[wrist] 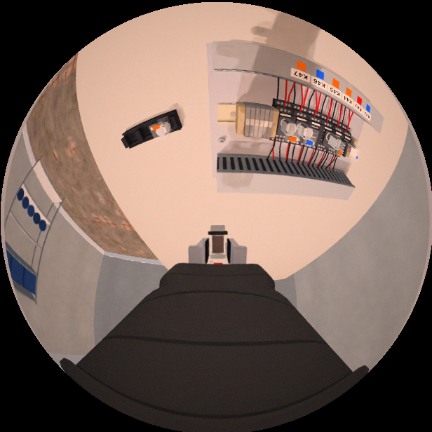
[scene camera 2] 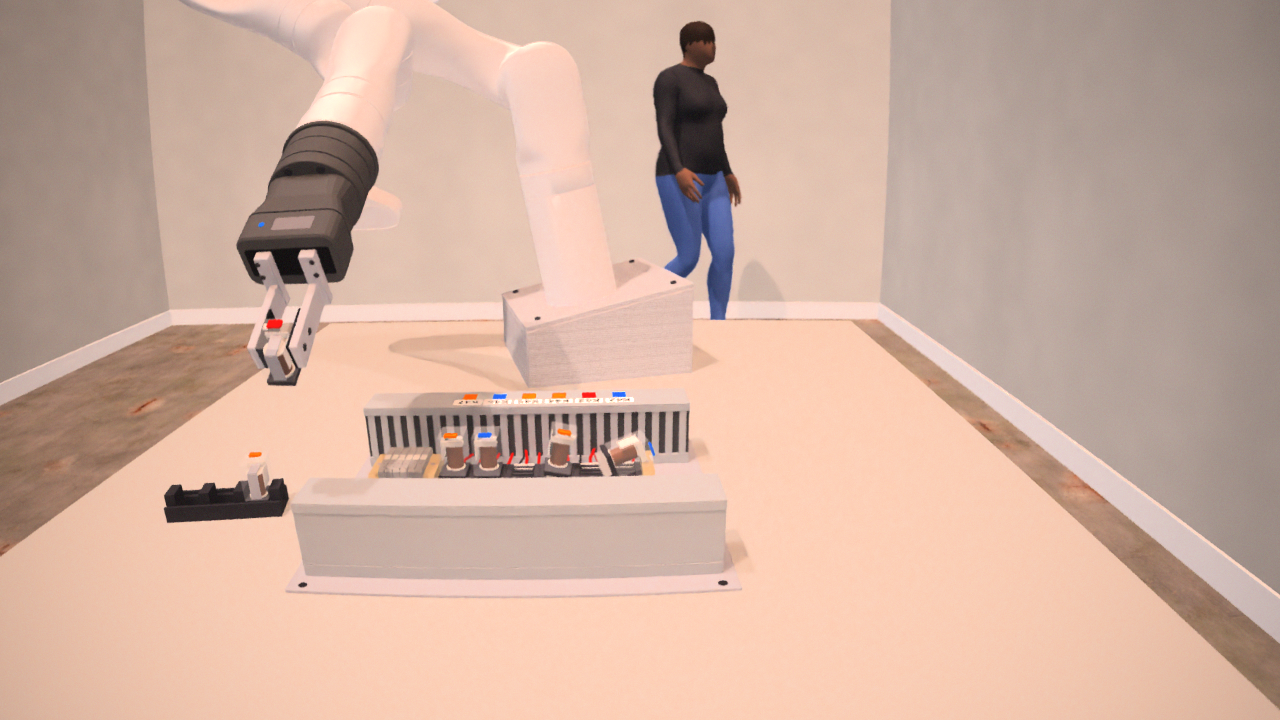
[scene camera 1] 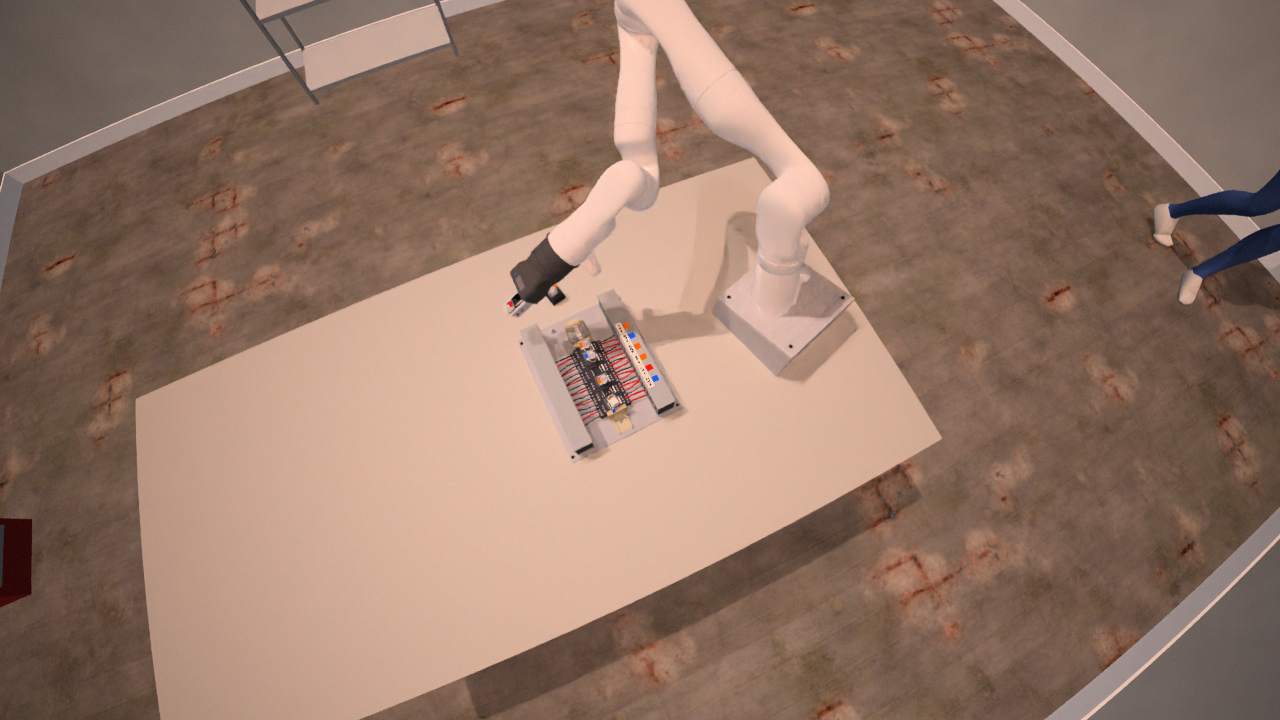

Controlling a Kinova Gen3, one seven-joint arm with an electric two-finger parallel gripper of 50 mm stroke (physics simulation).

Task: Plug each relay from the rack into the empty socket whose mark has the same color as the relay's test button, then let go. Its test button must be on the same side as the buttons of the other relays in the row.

my gripper: wrist 217, 246; scene camera 2; scene camera 1
same spot on my gripper: (scene camera 1: 522, 307) = (scene camera 2: 309, 316)
